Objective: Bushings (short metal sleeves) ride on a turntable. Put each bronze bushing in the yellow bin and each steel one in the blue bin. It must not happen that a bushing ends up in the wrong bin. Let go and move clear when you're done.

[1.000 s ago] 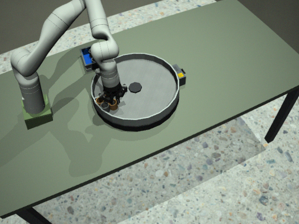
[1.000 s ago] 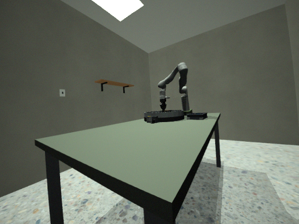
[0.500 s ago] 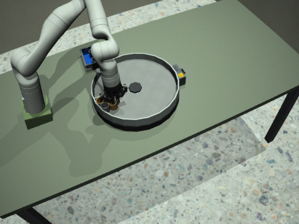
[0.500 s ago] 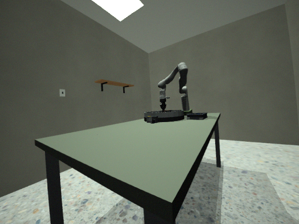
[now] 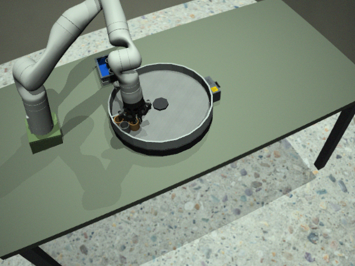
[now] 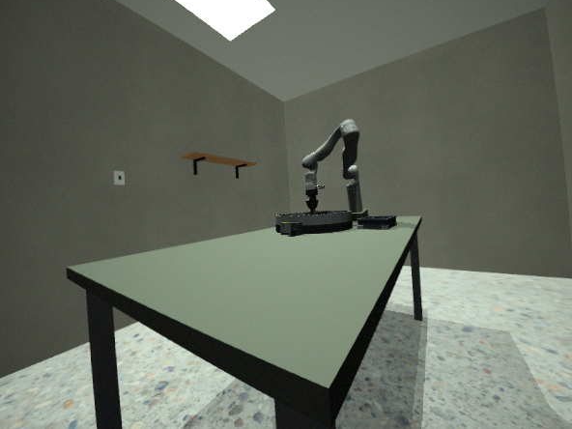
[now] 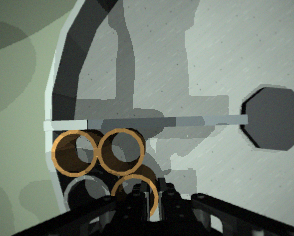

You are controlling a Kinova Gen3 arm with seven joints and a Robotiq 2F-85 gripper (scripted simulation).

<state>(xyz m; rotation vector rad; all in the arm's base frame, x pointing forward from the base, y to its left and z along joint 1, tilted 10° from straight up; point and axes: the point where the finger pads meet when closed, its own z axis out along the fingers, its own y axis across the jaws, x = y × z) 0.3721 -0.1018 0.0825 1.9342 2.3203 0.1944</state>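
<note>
Now: the turntable 110 mm ahead of my hand, 80 mm to the left of it and 40 mm below it.
</note>
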